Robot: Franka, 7 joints.
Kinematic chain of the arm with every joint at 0, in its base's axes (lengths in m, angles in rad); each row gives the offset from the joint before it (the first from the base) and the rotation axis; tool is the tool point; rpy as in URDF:
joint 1: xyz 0 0 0.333 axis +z
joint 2: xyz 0 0 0 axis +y
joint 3: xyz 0 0 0.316 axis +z
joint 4: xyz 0.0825 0 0 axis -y
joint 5: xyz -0.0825 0 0.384 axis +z
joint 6: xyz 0 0 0 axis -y
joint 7: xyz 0.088 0 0 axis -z
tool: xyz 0 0 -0.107 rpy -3.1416 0 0
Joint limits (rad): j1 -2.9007..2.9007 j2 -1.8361..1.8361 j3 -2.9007..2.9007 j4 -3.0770..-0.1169 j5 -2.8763..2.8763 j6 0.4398..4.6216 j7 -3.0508..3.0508
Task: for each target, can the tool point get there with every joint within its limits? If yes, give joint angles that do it. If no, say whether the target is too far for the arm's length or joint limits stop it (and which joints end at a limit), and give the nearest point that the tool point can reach.
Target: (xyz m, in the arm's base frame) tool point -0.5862 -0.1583 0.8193
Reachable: yes | joints -2.3961 0.8587 -1.7058 -0.3735 0.1799 1.4064 0.9793
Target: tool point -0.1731 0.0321 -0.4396
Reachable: no: joint limits stop it (at a limit: joint 1, joint 2) | nearest point -0.1877 0.0370 -0.3526 | short by 0.088 m
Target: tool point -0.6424 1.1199 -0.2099
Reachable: no: too far | nearest point -0.3935 0.6860 0.0005 | short by 0.543 m
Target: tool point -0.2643 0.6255 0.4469
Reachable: yes | joints -1.9598 -0.6592 -2.2791 -1.5051 1.0321 1.7259 2.2485
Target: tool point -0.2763 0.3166 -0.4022
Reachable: no: joint limits stop it (at a limit: joint 2) | nearest point -0.2675 0.3065 -0.3462 | short by 0.058 m
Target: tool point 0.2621 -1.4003 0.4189
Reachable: no: too far | nearest point 0.1575 -0.8417 0.3846 | short by 0.569 m
